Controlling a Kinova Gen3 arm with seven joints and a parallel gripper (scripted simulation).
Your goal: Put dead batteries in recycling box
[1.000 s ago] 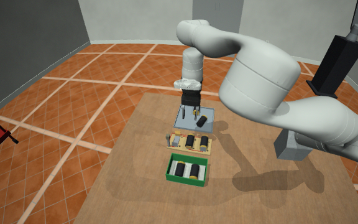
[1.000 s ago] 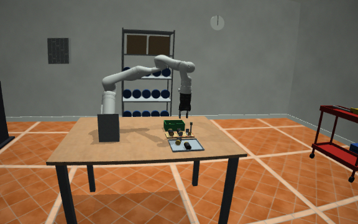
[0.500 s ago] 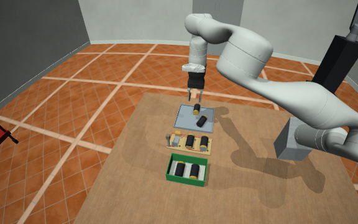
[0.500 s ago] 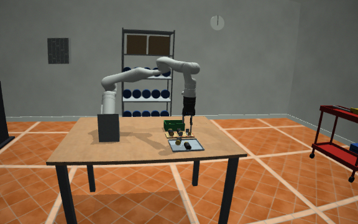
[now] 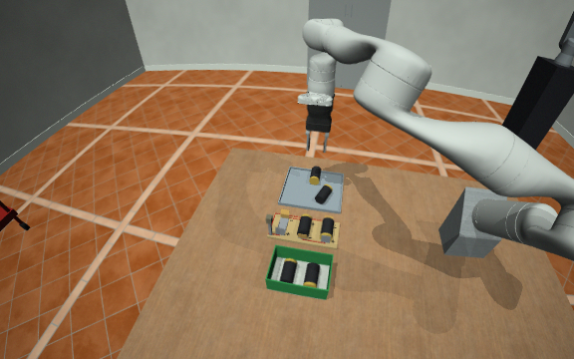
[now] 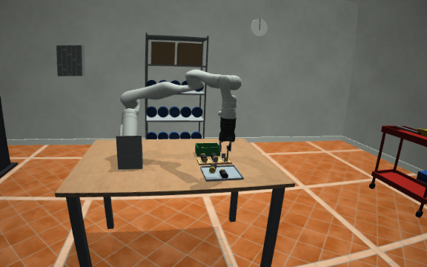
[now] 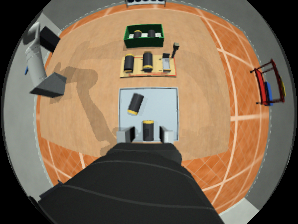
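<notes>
The grey tray is 30 mm to the left of my hand and 160 mm below it. Also, from my hand: green recycling box: 10 mm behind, 360 mm to the left, 140 mm below.
</notes>
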